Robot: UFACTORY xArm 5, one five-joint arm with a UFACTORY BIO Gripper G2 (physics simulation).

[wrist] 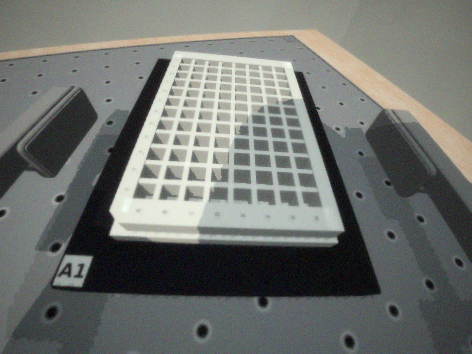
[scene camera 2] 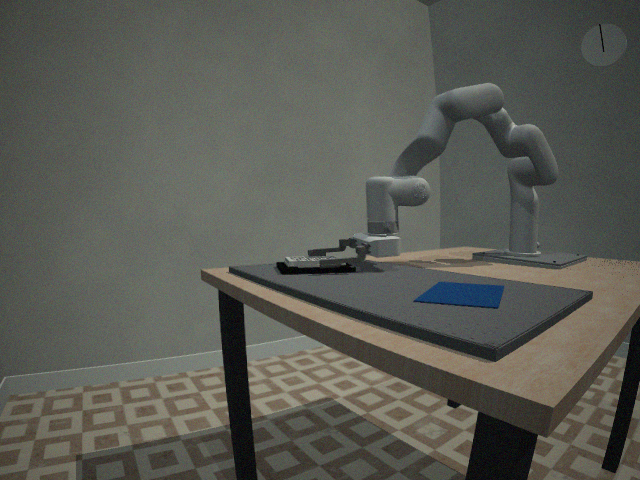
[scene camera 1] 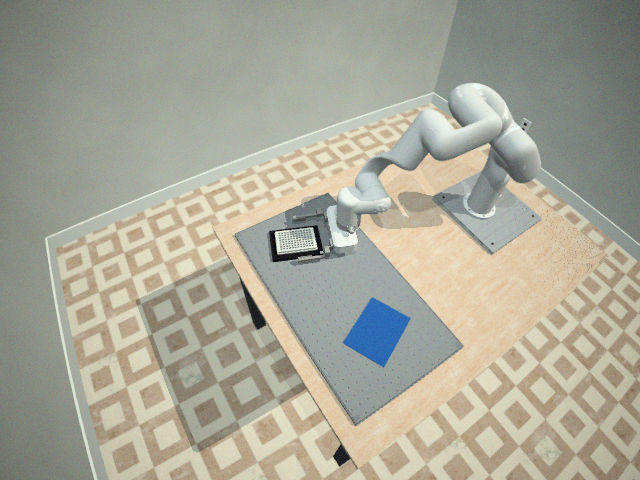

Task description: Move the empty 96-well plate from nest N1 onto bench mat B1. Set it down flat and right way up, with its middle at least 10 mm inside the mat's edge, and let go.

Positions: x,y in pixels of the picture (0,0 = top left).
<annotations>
The gripper shows in the wrist view, in scene camera 2 and in scene camera 1 (295,239). The same spot on a blue bench mat B1: (scene camera 1: 376,333) is (scene camera 2: 463,293). One and the same spot on the gripper: (wrist: 414,163) is (scene camera 2: 322,250).
</annotations>
